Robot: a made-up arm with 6 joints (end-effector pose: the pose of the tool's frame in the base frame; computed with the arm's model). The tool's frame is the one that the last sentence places. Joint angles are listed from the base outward.
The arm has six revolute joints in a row. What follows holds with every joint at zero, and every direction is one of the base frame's. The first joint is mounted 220.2 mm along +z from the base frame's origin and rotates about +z. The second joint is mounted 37.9 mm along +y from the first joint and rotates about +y. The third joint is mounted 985.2 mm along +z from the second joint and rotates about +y. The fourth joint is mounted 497 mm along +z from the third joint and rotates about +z. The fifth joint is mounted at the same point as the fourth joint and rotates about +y. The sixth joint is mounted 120.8 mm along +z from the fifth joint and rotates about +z. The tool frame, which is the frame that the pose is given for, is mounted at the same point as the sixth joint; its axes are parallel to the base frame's.
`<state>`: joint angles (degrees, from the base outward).
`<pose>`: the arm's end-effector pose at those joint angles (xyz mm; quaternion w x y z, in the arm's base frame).
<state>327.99 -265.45 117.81 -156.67 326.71 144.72</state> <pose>551.8 -269.3 -330.5 0.4410 -0.1786 -0.8284 -0.2955</pose>
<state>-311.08 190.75 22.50 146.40 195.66 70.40</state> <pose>-287.8 -299.9 -1051.2 0.9494 -0.1215 0.1448 -0.2508</pose>
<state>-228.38 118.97 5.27 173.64 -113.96 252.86</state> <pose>-796.6 858.0 -599.7 0.1569 -0.4323 0.7578 -0.4628</pose>
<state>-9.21 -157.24 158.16 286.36 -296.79 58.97</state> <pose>-348.0 -10.0 -137.4 0.8312 0.4949 0.1782 -0.1799</pose>
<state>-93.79 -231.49 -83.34 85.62 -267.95 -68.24</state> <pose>83.4 -1134.8 -52.4 0.6576 -0.1126 0.7259 -0.1669</pose>
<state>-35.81 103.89 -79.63 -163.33 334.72 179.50</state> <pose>1045.0 -688.9 516.1 0.8988 0.1245 0.3954 -0.1422</pose>
